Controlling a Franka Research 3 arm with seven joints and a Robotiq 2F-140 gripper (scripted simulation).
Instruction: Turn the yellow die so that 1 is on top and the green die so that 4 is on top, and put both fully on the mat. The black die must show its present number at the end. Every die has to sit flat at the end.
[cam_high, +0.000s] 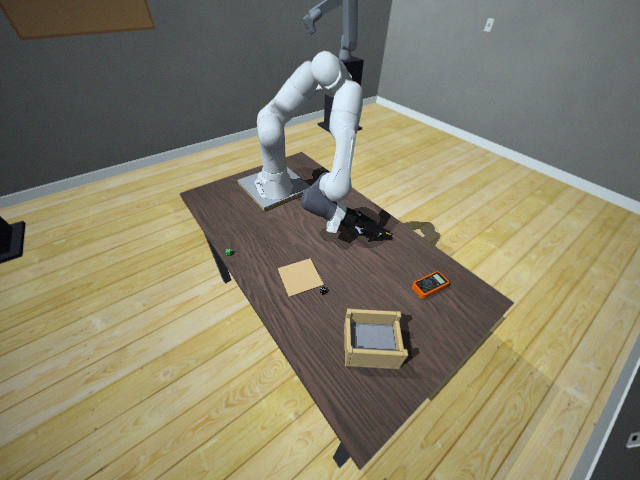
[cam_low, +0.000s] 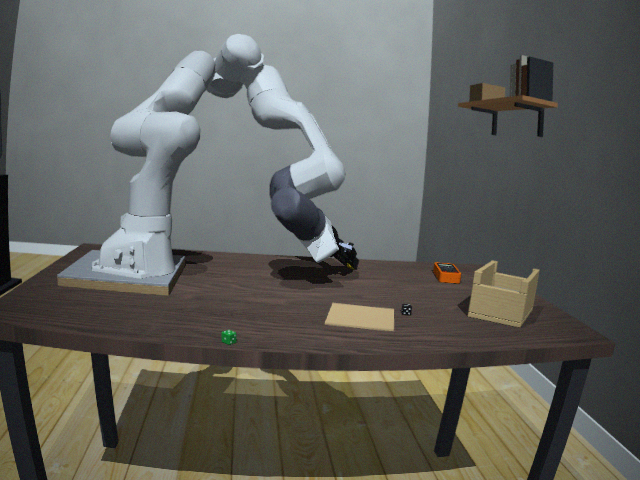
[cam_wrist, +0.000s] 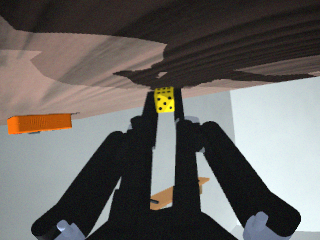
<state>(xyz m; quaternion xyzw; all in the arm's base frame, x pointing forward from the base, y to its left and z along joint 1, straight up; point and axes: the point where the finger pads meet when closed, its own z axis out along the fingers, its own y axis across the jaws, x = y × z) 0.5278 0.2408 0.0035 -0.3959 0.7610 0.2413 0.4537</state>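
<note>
My hand is 1 cm short of the yellow die, 2 cm to the right of it and 2 cm above it. Round my hand: orange multimeter (29 cm ahead, 3 cm to the right, 1 cm below); then black die (9 cm ahead, 38 cm to the right, 2 cm below); then tan mat (2 cm behind, 42 cm to the right, 3 cm below).
</note>
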